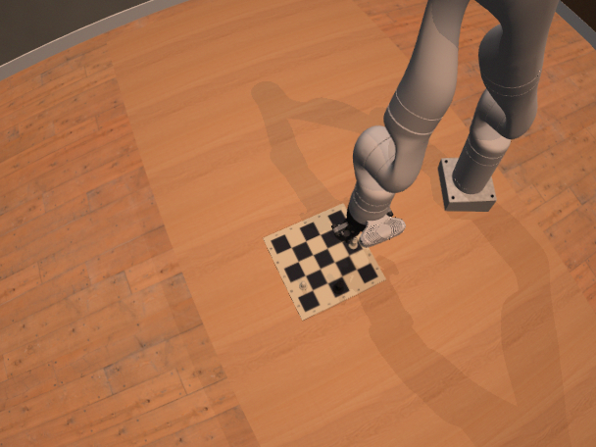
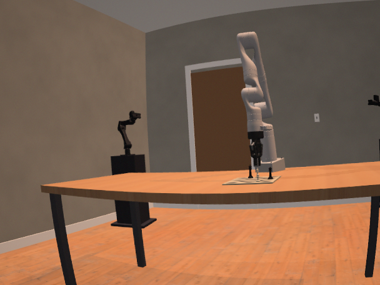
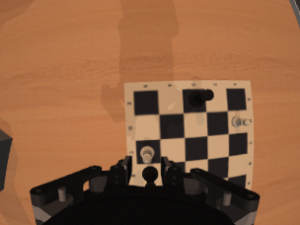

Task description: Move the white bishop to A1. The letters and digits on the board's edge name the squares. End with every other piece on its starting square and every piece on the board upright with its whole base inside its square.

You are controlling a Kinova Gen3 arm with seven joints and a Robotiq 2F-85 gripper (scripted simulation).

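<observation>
My gripper is now 80 mm short of the chessboard, 20 mm to the left of it and 70 mm above it. Also, from my hand: white piece 160 mm ahead, 10 mm to the left, 60 mm below.
</observation>
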